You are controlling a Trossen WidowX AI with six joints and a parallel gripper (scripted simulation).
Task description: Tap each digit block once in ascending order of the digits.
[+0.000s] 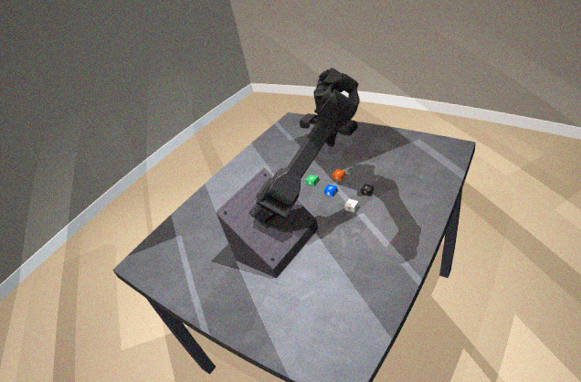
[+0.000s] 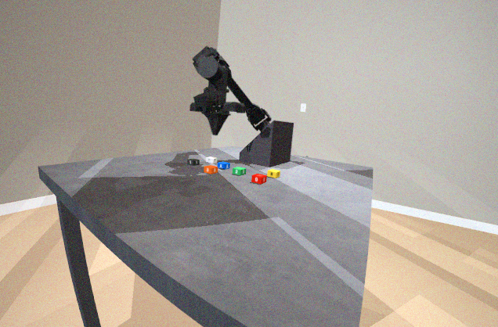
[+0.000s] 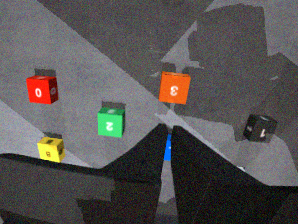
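The orange block is 11 cm below my gripper tip and 1 cm to the right of it. Also, from my gripper tip: black block (14 cm to the right, 11 cm below, 5 cm behind); blue block (11 cm below, 9 cm behind, 2 cm to the right); green block (11 cm below, 6 cm to the left, 6 cm behind).
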